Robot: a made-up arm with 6 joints.
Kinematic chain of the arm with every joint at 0, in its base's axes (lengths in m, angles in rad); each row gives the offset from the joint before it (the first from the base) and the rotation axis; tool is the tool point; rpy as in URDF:
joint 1: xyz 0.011 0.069 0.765 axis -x
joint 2: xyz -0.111 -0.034 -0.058 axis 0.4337 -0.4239 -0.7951
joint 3: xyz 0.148 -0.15 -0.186 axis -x
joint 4: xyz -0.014 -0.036 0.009 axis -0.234 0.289 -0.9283
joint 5: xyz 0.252 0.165 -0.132 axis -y
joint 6: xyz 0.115 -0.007 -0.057 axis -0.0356 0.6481 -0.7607
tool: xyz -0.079 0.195 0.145 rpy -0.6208 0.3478 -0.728
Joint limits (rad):
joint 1: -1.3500..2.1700
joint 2: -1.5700..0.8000
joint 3: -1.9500..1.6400
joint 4: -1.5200..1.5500
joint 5: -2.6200..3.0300
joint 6: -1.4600..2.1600
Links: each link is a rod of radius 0.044 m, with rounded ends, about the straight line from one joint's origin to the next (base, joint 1, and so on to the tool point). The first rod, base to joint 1, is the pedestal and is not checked.
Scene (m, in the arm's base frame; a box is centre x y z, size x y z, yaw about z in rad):
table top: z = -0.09
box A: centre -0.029 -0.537 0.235 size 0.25 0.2 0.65 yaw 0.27
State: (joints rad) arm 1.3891 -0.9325 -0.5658 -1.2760 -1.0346 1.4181
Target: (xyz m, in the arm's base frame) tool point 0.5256 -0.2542 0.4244
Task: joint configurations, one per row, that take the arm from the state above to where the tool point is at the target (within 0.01 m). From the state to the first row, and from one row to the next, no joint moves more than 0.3 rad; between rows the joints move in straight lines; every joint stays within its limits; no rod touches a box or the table.
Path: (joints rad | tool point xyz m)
1: 1.0908 -0.8322 -0.4090 -1.1168 -1.1482 1.5665 | -0.3149 -0.1601 0.3112
2: 0.7925 -0.7319 -0.2521 -0.9576 -1.2617 1.7149 | -0.2219 -0.1774 0.1874
3: 0.4942 -0.6316 -0.0953 -0.7984 -1.3753 1.8632 | -0.1145 -0.1461 0.0906
4: 0.1959 -0.5314 0.0616 -0.6391 -1.4888 2.0116 | -0.0186 -0.0845 0.0344
5: -0.1024 -0.4311 0.2184 -0.4799 -1.6024 2.1600 | 0.0454 -0.0084 0.0171
6: -0.0357 -0.6589 0.4892 -0.4305 -1.5969 2.1600 | 0.0826 -0.2190 0.0395
7: 0.0311 -0.8866 0.7600 -0.3810 -1.5915 2.1600 | 0.1773 -0.3738 0.1320
8: 0.0978 -1.1144 1.0307 -0.3316 -1.5860 2.1600 | 0.3073 -0.4332 0.2556
9: 0.1645 -1.3422 1.3015 -0.2822 -1.5805 2.1600 | 0.4369 -0.3867 0.3652
10: 0.2313 -1.5700 1.5723 -0.2327 -1.5751 2.1600 | 0.5256 -0.2542 0.4244

